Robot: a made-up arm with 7 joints.
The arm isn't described. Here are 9 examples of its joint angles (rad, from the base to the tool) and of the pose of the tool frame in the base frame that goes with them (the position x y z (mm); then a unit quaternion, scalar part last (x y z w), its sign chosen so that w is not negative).
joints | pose
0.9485 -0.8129 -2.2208 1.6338 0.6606 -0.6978 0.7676 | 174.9 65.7 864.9 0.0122 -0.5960 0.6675 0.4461
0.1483 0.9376 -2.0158 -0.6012 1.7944 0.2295 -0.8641 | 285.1 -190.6 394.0 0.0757 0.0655 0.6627 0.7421
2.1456 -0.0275 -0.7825 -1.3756 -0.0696 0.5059 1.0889 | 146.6 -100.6 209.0 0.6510 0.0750 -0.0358 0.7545
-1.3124 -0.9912 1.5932 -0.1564 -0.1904 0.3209 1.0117 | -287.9 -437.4 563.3 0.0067 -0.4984 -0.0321 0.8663
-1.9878 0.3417 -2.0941 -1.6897 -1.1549 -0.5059 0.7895 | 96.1 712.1 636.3 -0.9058 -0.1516 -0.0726 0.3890
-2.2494 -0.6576 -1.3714 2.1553 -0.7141 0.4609 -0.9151 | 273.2 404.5 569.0 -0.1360 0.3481 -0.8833 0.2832
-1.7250 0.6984 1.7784 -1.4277 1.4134 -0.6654 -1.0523 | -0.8 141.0 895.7 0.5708 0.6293 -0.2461 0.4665
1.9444 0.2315 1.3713 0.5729 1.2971 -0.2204 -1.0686 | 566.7 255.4 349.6 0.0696 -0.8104 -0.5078 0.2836
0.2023 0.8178 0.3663 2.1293 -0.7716 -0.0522 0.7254 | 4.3 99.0 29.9 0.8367 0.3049 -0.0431 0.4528
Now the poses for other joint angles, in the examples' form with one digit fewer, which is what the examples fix.
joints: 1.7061 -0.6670 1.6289 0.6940 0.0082 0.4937 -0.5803
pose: 120 814 531 0.601 -0.208 -0.608 0.476
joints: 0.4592 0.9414 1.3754 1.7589 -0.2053 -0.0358 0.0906
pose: 654 43 366 0.503 -0.479 0.442 0.568
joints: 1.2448 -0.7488 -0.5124 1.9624 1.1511 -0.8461 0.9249
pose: -96 415 1022 -0.364 -0.152 -0.057 0.917
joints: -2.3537 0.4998 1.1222 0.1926 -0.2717 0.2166 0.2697
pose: 269 261 1089 -0.486 -0.383 0.649 0.442
